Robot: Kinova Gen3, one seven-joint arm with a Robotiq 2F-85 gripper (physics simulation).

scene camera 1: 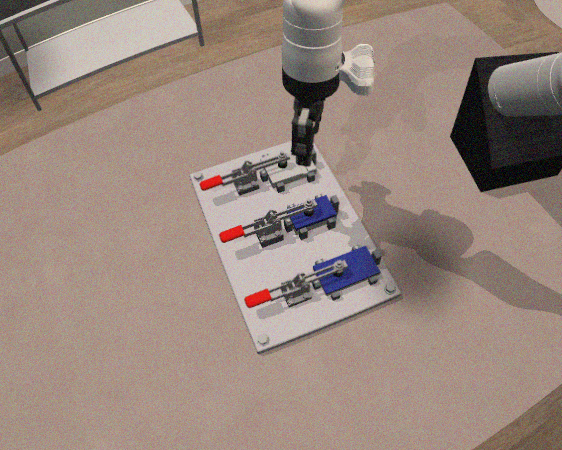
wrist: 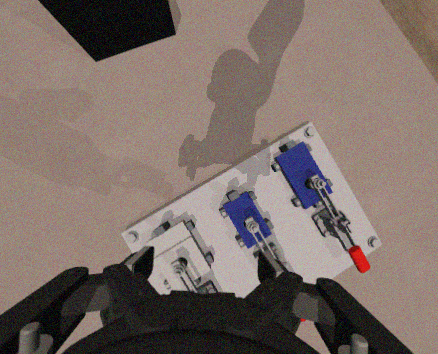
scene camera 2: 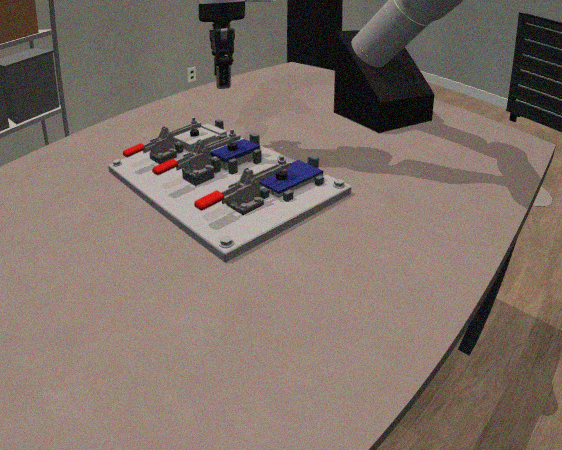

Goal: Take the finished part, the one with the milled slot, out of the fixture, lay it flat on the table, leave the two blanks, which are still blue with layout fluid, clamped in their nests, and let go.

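Places are measured from the arm's base along level axes (x ahead, y left, z up), in millimetres.
Where they show: gripper, fingertip midpoint: (scene camera 1: 309,141) (wrist: 206,260) (scene camera 2: 222,81); arm's base, origin of the base link: (scene camera 1: 509,90) (scene camera 2: 369,51).
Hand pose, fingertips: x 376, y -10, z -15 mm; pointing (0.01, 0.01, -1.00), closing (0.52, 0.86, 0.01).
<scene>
Each offset is from my fingertips to the top centre of the thing. "spot": to the spot under its first point. Level surfaces: height alone.
The finished part @(16 mm ahead, 55 mm right, 108 mm down) (scene camera 1: 295,174) (scene camera 2: 209,134) (wrist: 196,252), pale with a milled slot, sits in the end nest of the white fixture plate @(spot: 93 mm ahead, 215 mm left, 129 mm down) (scene camera 1: 300,322) (scene camera 2: 265,220) (wrist: 350,200), its toggle clamp's arm over it. A smaller blue blank @(16 mm ahead, 55 mm left, 103 mm down) (scene camera 1: 326,206) (scene camera 2: 241,148) (wrist: 241,211) is clamped in the middle nest. A larger blue blank @(0 mm ahead, 164 mm left, 113 mm down) (scene camera 1: 361,263) (scene camera 2: 302,171) (wrist: 296,170) is clamped in the other end nest. My gripper (scene camera 1: 303,162) (scene camera 2: 223,86) (wrist: 206,260) is open and empty, above the fixture near the finished part's end. Its fingers partly hide the fixture in the wrist view.
Three clamps end in red handles @(150 mm ahead, 49 mm right, 87 mm down) (scene camera 1: 211,182) @(145 mm ahead, 61 mm left, 82 mm down) (scene camera 1: 231,234) @(140 mm ahead, 171 mm left, 92 mm down) (scene camera 1: 258,298) on one side of the plate. Bolts stand at the plate's corners. The black robot base (scene camera 1: 470,135) (scene camera 2: 385,107) (wrist: 125,30) stands on the table @(144 mm down) (scene camera 1: 125,300) (scene camera 2: 200,350) beyond the nests' side.
</scene>
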